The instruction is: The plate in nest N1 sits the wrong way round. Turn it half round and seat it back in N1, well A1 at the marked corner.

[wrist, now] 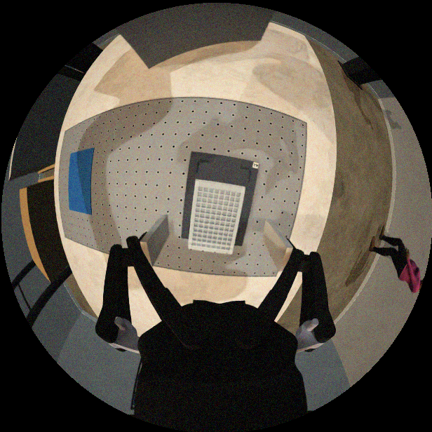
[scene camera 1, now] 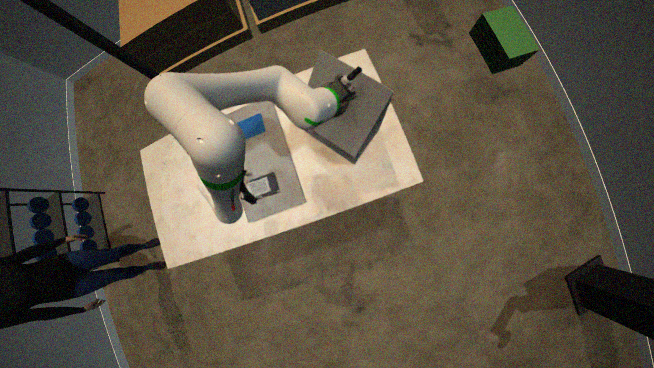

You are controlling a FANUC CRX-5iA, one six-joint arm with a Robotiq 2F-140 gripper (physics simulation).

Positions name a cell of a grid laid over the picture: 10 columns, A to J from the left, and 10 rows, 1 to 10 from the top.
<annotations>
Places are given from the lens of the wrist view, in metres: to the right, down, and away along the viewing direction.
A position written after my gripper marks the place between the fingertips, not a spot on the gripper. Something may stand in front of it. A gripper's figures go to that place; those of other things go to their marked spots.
my gripper (wrist: F6): 0.00, 0.01, 0.20
pale plate (wrist: F5): 0.00, -0.02, 0.25
</annotations>
